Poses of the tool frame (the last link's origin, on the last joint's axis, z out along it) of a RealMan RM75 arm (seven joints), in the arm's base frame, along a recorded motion.
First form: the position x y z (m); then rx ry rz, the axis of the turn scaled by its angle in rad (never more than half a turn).
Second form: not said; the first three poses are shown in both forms.
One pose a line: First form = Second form
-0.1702 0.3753 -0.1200 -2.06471 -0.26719 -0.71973 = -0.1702 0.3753 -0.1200 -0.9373 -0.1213 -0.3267 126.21
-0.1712 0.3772 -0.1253 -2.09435 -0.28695 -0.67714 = -0.1712 0.3772 -0.1253 -0.9435 -0.1293 -0.3051 127.18
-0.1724 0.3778 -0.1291 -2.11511 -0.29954 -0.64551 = -0.1724 0.3778 -0.1291 -0.9478 -0.1342 -0.2893 127.86
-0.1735 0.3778 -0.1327 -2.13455 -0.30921 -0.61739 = -0.1735 0.3778 -0.1327 -0.9515 -0.1378 -0.2752 128.54
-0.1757 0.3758 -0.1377 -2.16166 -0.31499 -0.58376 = -0.1757 0.3758 -0.1377 -0.9560 -0.1393 -0.2582 129.55
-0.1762 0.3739 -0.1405 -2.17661 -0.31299 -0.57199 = -0.1762 0.3739 -0.1405 -0.9579 -0.1377 -0.2517 130.19
